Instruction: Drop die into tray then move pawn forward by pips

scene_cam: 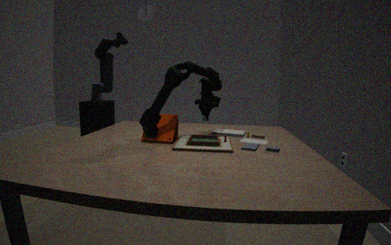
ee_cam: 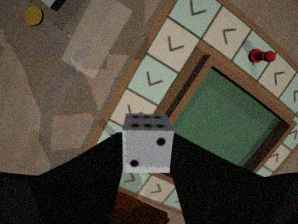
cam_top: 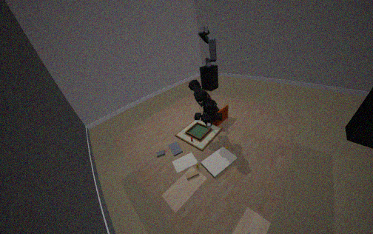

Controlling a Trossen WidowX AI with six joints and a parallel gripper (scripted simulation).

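My gripper tip is 120 mm short of the red pawn, 90 mm above it and 80 mm to the left of it. Also, from my gripper tip: white die (right at my gripper tip); green dice tray (110 mm to the right, 110 mm below, 10 mm ahead).
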